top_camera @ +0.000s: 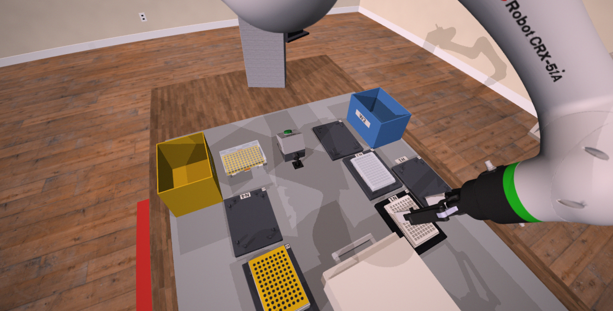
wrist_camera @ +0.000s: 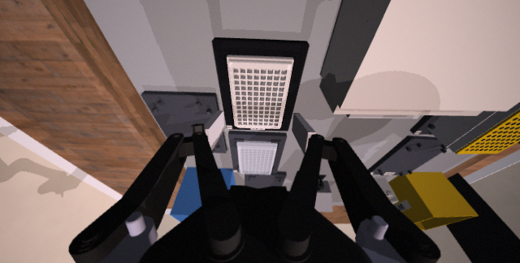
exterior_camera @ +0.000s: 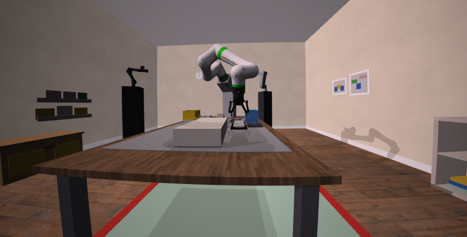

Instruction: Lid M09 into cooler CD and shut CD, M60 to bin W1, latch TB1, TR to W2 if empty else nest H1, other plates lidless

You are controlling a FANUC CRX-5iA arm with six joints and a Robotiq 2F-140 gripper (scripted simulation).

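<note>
Right now my hand is 6 cm above the white assay plate. Round my hand: black nest N1 (7 cm below); then nest H1 (16 cm to the left, 7 cm below, 2 cm behind); then lid (22 cm to the right, 5 cm below, 3 cm ahead).
</note>
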